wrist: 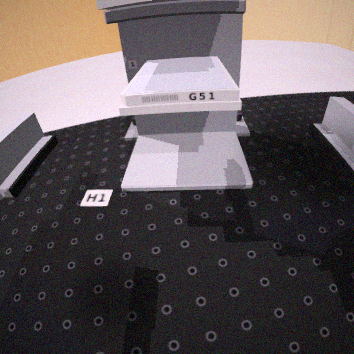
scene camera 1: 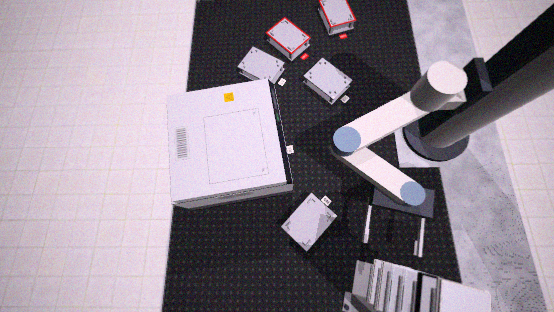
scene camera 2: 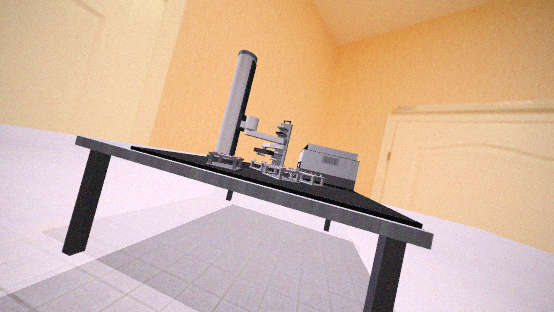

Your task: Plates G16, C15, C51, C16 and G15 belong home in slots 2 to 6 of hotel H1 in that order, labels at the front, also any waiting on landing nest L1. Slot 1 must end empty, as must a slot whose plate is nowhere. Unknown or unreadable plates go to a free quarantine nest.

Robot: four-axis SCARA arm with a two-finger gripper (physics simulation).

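Seen in the pictures: gripper, fingertip midpoint: (wrist: 176, 114) (scene camera 1: 391, 249); arm's base, origin of the base link: (scene camera 1: 433, 132).
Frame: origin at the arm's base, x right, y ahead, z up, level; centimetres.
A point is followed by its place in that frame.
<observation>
My gripper (scene camera 1: 393, 231) (scene camera 2: 264, 151) @[x -44.1, y 27.7, z 12.7 cm] (wrist: 176, 114) @[x -44.1, y 27.7, z 12.7 cm] is open and empty, its fingers at both sides of the wrist view, short of hotel H1 (scene camera 1: 465, 296) (scene camera 2: 287, 150) @[x -59.5, y 39.1, z 24.0 cm] (wrist: 187, 176). A white plate (wrist: 182, 82) @[x -49.9, y 29.4, z 12.5 cm] labelled G51 lies level on the hotel's lowest shelf, beside the slot mark 1, label facing me. The task's list names C51, not G51. A wider grey shelf edge (wrist: 175, 17) @[x -60.5, y 31.5, z 16.9 cm] crosses above it; what lies higher is cut off. In scene camera 1 the hotel's shelf edges show, but labels there are unreadable. G16, C15, C51, C16 and G15 cannot be made out.
Two red-rimmed nests (scene camera 1: 288, 36) @[x 44.1, y 58.3, z 6.3 cm] (scene camera 1: 337, 11) @[x 56.9, y 35.9, z 6.3 cm] stand at the top. Pale nests (scene camera 1: 261, 64) @[x 30.0, y 70.0, z 6.3 cm] (scene camera 1: 327, 79) @[x 21.8, y 42.5, z 6.3 cm] (scene camera 1: 309, 222) @[x -35.5, y 52.3, z 6.3 cm] stand around the large white device (scene camera 1: 235, 145) @[x -13.5, y 75.4, z 26.3 cm]. Their small tags are hard to read, so L1 is uncertain. The H1 tag (wrist: 96, 198) @[x -51.3, y 19.5, z 1.3 cm] lies left of the hotel base.
</observation>
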